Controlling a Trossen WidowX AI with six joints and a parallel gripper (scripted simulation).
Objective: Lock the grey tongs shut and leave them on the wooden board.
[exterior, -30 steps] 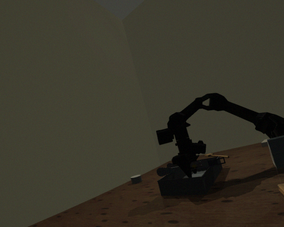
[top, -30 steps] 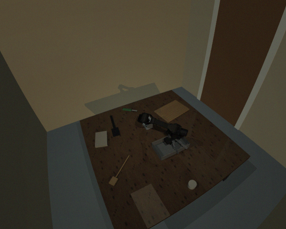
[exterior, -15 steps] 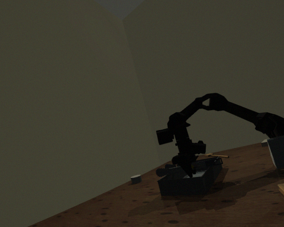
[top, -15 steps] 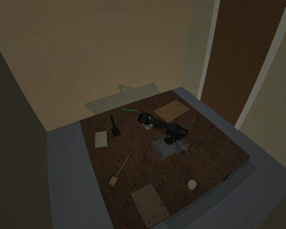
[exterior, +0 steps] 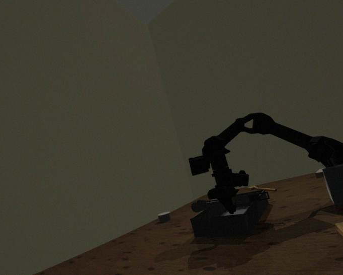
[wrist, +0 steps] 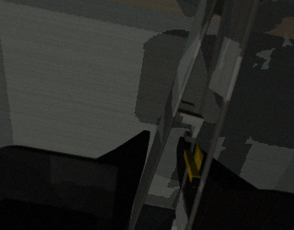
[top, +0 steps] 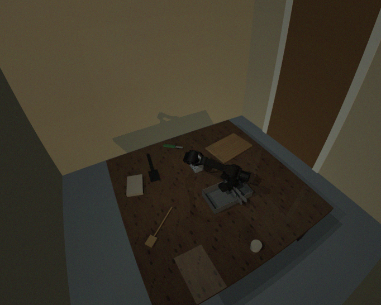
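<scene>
My gripper tip is now 10 mm short of the grey roasting tin and 30 mm to the left of it. From my gripper tip the other things lie so: yellow slider piece 10 mm behind, 10 mm to the left, 40 mm above; then white cylinder 400 mm ahead, 100 mm to the right, 10 mm below; then wooden board 410 mm behind, 290 mm to the left, 20 mm below.
</scene>
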